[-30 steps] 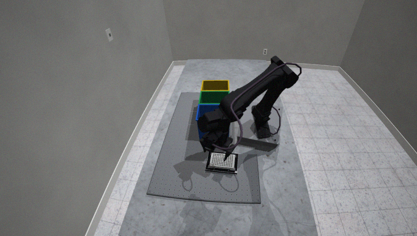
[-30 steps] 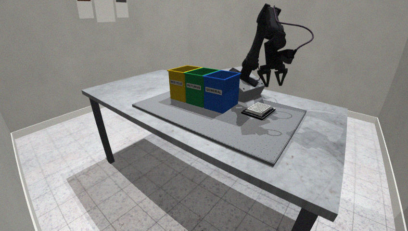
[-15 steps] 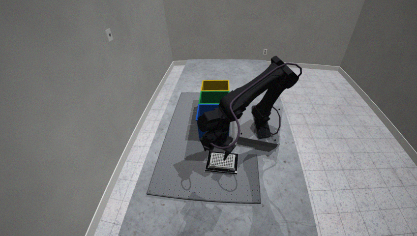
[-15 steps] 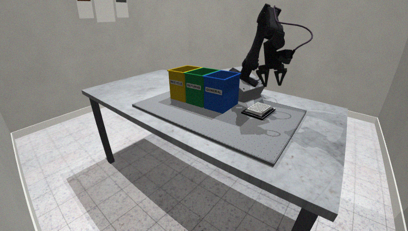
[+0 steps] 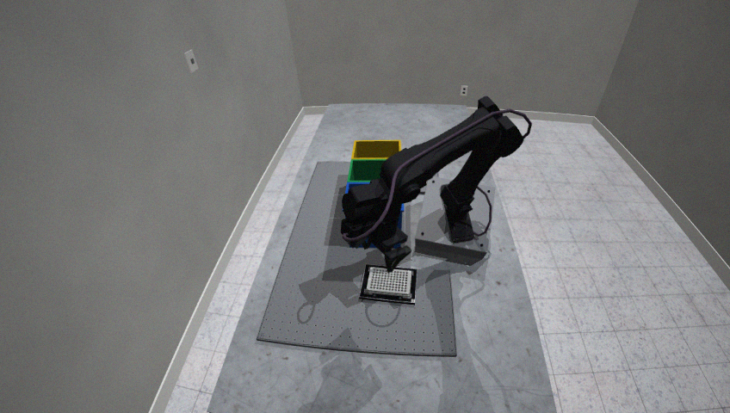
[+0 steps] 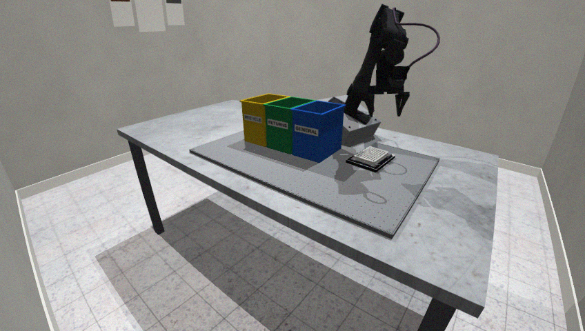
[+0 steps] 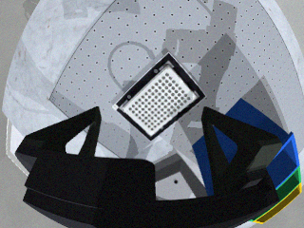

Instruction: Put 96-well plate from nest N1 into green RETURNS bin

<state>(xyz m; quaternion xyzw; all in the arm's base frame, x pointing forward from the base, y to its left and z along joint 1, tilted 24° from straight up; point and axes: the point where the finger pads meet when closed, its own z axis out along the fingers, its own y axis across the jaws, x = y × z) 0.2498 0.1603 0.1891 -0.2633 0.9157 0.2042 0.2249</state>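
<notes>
The white 96-well plate lies 3 cm behind my hand, 4 cm to the right of it and 17 cm below it. The rest, counted from my hand: black plate nest N1 (3 cm behind, 4 cm to the right, 18 cm below); then blue bin (24 cm to the right, 10 cm below); then green bin (1 cm behind, 37 cm to the right, 10 cm below).
</notes>
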